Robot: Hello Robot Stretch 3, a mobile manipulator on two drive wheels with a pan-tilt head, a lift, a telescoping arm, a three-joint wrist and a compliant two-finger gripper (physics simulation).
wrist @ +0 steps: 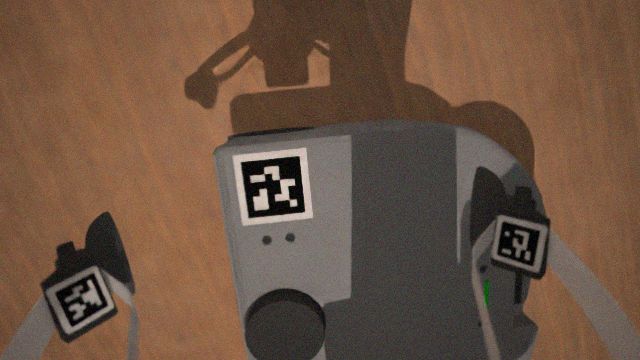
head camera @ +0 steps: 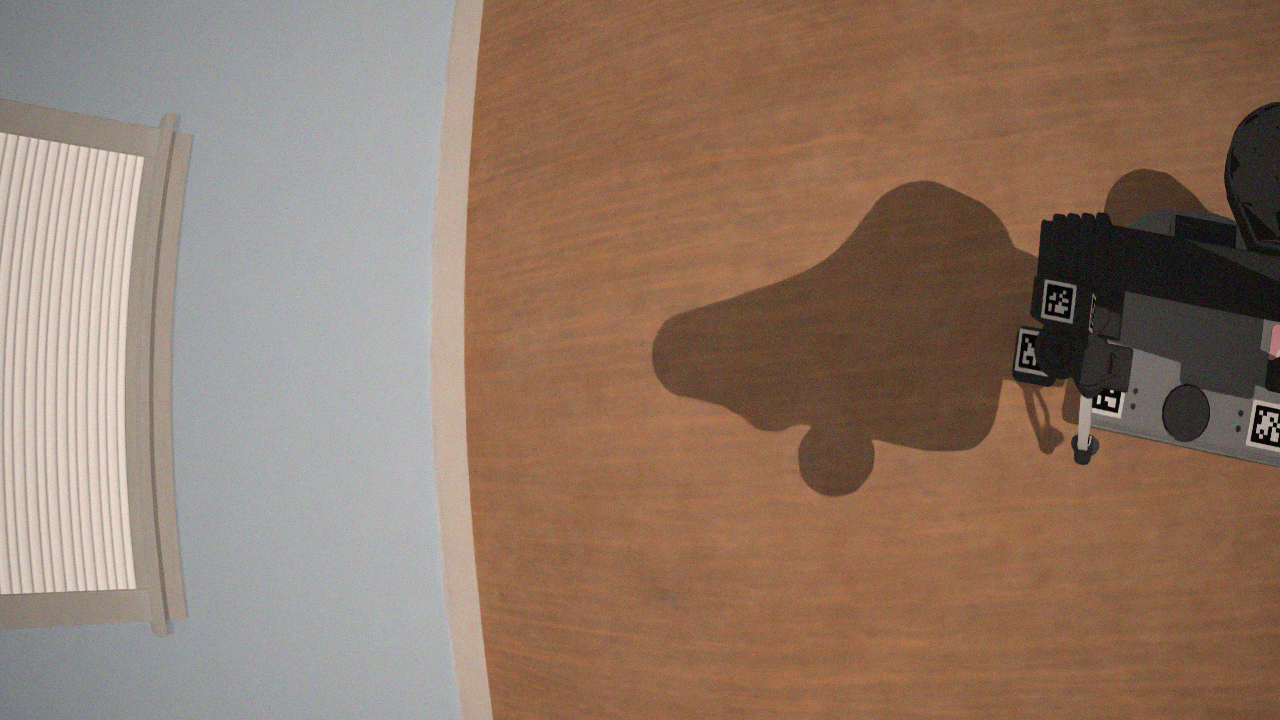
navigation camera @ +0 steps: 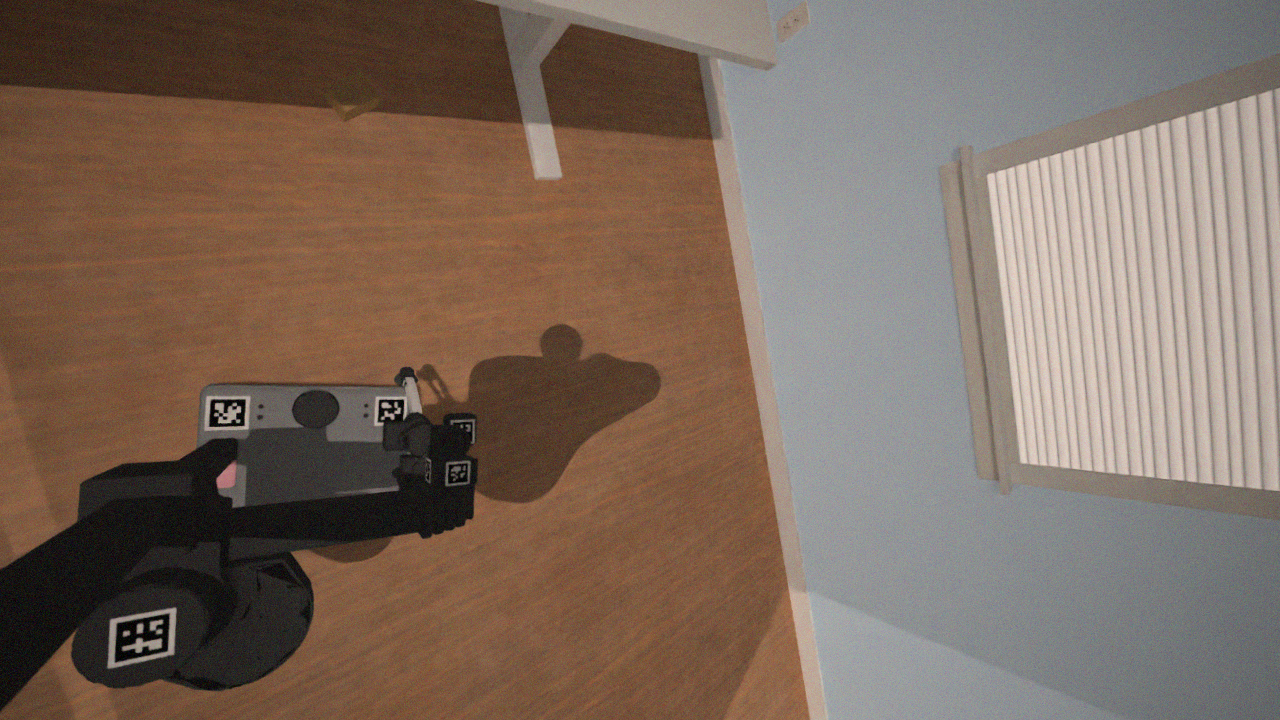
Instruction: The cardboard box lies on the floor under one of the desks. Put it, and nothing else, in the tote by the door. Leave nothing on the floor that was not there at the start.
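Frame: origin at the robot's base, x right, y ahead, z up, level; millimetres.
Seen in the pictures: robot's base, origin of the base link: (head camera: pixel 1183 410) (navigation camera: pixel 315 407).
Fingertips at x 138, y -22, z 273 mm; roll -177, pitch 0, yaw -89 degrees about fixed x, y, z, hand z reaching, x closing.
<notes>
Pixels of each thing's top centre, then the offset from my fingertips to it. "spot": a spot on its surface instead. Level surfaces: height alone.
- small yellow-brown object, middle of its top: (navigation camera: pixel 353 91) dx -104, dy +739, dz -223 mm
- pale desk, its level: dz +447 mm
- white leg, surface spot: (navigation camera: pixel 537 111) spot: dx +351, dy +874, dz -247 mm
- wall outlet, middle of its top: (navigation camera: pixel 808 11) dx +1046, dy +1253, dz +185 mm
A small yellow-brown object (navigation camera: pixel 351 98), which looks like the cardboard box, lies on the floor in the navigation view, at the edge of the shadow beside a desk. It is dim, and its shape is hard to make out. My gripper (head camera: pixel 1087 385) (navigation camera: pixel 413 420) (wrist: pixel 300 218) is open, with its two fingertips wide apart above my own base in the wrist view. Base and floor show between them, and they hold nothing. The arm is drawn in, and the gripper is well apart from the yellow-brown object. The tote does not show in these views.
A pale desk (navigation camera: pixel 644 25) with a white leg (navigation camera: pixel 537 111) stands beyond the yellow-brown object. A blue wall (head camera: pixel 304 358) (navigation camera: pixel 859 358) with a shuttered window (head camera: pixel 67 358) (navigation camera: pixel 1136 313) runs ahead of my base (head camera: pixel 1181 358) (navigation camera: pixel 313 465) (wrist: pixel 400 225). A wall outlet (navigation camera: pixel 793 22) is near the desk's corner.
</notes>
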